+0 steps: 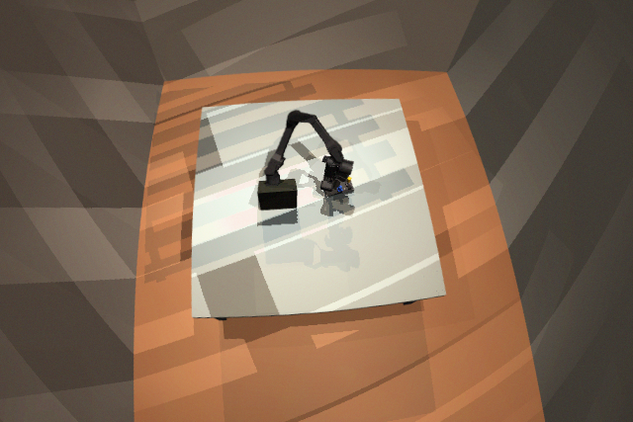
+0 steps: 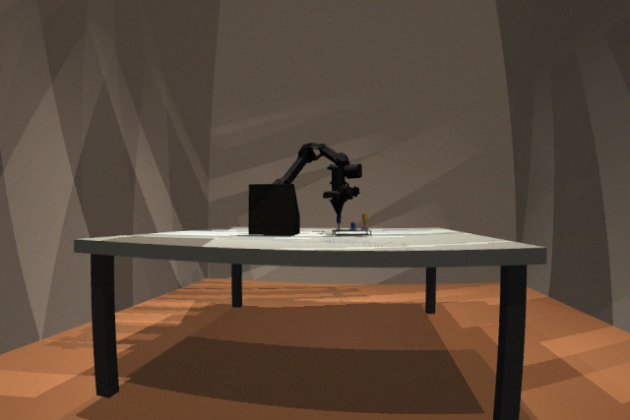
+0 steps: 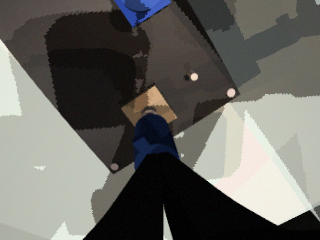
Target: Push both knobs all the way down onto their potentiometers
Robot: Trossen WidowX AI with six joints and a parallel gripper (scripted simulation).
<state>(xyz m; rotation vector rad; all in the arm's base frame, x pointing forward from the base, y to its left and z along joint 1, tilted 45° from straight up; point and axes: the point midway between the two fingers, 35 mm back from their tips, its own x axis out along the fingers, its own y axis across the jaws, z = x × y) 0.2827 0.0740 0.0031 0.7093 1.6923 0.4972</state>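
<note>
My gripper tip is now 10 mm above the blue knob. Also, from my gripper tip: orange knob 110 mm ahead, 20 mm to the left, 10 mm below.
</note>
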